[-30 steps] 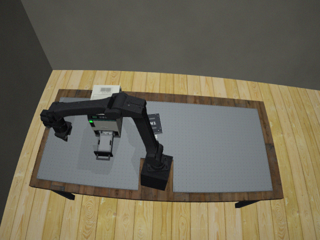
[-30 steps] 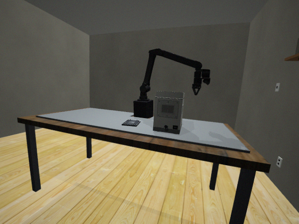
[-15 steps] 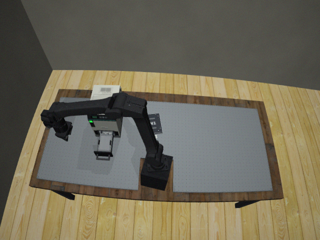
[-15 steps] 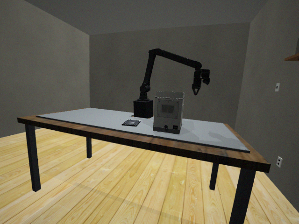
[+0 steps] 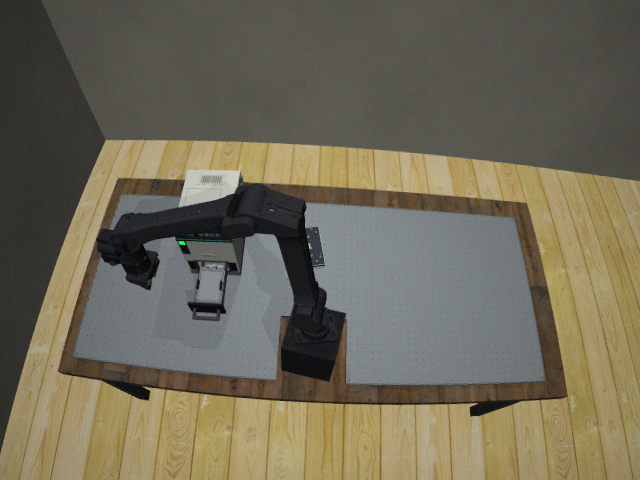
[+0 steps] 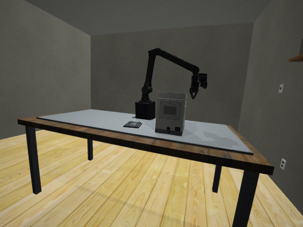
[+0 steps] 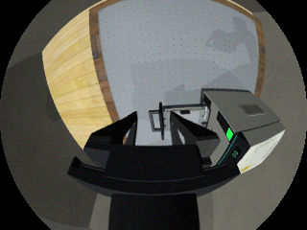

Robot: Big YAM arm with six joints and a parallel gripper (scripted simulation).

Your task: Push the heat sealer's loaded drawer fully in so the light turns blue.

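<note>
The sealer drawer is 4 cm ahead of my hand, 15 cm to the right of it and 19 cm below it.
</note>
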